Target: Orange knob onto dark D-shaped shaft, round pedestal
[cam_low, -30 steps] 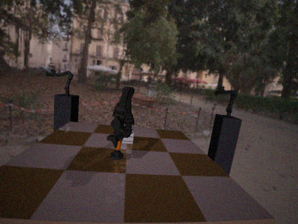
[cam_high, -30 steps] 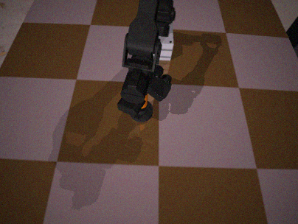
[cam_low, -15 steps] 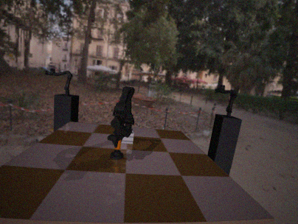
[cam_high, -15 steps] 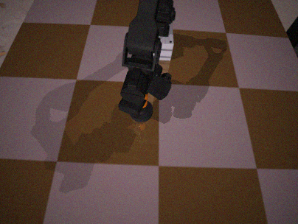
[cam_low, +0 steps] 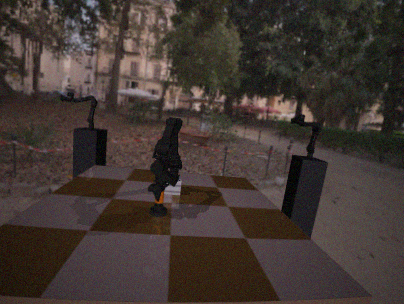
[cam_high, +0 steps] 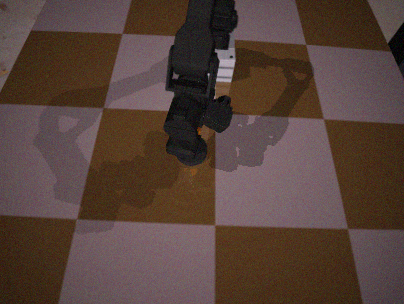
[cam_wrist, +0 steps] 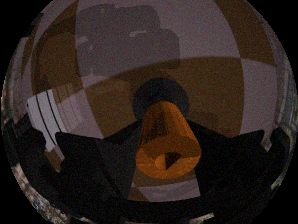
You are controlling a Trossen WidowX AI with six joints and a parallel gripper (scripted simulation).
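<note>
Right now the orange knob is 2 cm above my gripper tip. The rest, counted from my gripper tip: dark round pedestal 4 cm below.
</note>
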